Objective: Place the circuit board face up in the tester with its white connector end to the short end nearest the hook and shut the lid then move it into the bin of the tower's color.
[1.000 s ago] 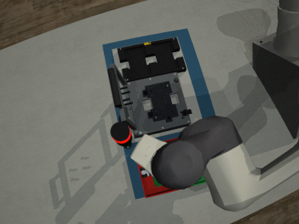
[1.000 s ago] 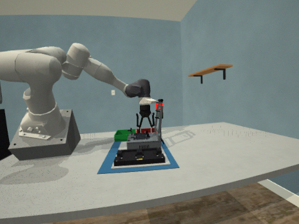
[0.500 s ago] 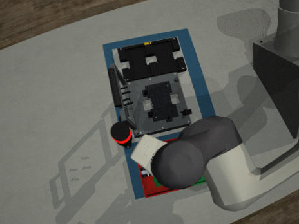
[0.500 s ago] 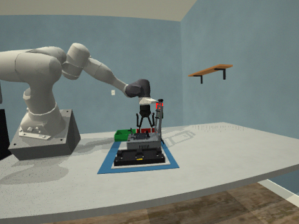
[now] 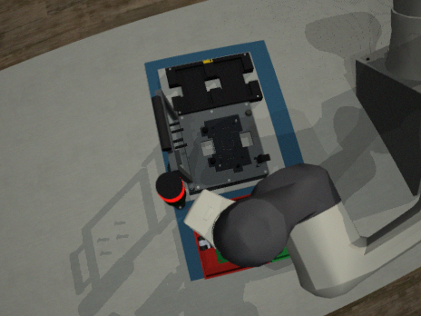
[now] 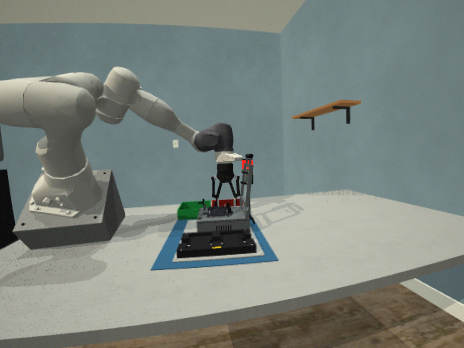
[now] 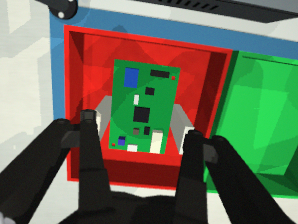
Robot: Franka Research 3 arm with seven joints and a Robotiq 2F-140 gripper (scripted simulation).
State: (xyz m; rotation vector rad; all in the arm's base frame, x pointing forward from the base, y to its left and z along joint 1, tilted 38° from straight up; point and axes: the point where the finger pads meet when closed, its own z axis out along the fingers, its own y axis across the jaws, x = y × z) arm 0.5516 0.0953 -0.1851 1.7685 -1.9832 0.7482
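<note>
The red bin lies 20 mm below my hand. From my hand the other things lie so: green bin (150 mm behind, 20 mm to the left, 20 mm below); then latch hook (130 mm to the right, 120 mm behind, 50 mm above); then green circuit board (20 mm below).
</note>
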